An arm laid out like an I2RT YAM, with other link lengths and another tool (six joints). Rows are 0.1 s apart.
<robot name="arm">
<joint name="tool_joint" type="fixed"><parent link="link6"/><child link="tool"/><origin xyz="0.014 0.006 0.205" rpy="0.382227 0 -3.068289"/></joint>
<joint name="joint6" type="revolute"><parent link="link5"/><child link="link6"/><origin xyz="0.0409 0 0.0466" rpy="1.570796 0 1.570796"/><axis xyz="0 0 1"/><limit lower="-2.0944" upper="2.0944"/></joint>
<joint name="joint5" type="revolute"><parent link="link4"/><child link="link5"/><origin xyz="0.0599 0.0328 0.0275" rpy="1.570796 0 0"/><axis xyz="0 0 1"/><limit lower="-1.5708" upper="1.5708"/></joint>
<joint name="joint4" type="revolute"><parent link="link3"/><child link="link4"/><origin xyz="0.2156 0.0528 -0.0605" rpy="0 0 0"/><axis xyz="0 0 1"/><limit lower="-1.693" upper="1.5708"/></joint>
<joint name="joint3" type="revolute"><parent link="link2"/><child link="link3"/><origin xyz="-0.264 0 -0.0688" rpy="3.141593 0 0"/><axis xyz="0 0 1"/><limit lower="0" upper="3.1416"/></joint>
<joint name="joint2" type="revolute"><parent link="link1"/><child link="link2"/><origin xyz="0.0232 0.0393 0.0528" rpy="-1.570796 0 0"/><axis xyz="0 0 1"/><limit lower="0" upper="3.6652"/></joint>
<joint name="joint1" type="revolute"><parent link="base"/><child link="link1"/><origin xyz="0 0 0.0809" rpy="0 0 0"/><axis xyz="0 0 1"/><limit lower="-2.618" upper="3.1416"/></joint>
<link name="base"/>
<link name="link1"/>
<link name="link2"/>
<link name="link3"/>
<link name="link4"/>
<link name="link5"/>
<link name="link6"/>
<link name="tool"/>
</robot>
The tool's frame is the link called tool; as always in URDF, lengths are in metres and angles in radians.
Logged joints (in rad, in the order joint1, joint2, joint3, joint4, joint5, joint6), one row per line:
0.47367 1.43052 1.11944 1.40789 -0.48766 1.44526
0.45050 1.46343 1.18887 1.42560 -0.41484 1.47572
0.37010 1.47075 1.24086 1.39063 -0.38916 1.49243
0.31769 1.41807 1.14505 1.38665 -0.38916 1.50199
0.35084 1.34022 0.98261 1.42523 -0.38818 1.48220
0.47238 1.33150 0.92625 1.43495 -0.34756 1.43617
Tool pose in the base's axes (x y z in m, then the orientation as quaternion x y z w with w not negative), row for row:
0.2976 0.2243 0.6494 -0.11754 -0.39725 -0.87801 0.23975
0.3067 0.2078 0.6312 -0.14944 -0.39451 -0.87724 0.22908
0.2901 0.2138 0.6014 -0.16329 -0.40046 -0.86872 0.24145
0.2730 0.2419 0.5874 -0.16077 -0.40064 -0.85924 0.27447
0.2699 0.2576 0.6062 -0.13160 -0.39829 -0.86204 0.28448
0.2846 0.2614 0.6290 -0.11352 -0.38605 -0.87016 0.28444
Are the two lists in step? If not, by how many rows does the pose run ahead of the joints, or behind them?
The pose runs 2 rows ahead of the joints: the pose in row i belongs to the joints in row i + 2.
